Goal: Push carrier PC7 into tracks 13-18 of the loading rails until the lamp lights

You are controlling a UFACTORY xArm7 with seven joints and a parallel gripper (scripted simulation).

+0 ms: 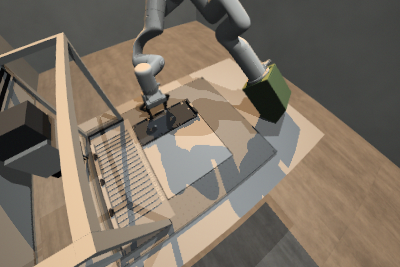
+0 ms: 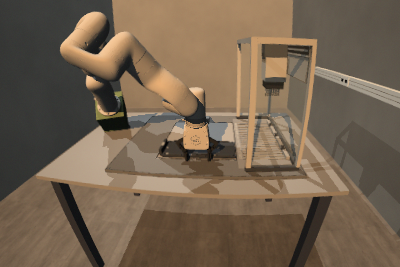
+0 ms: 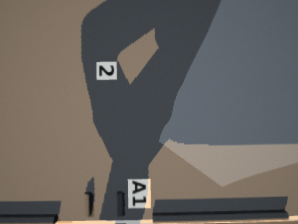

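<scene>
My hand is 90 mm to the right of the carrier PC7 and 10 mm past it.
</scene>
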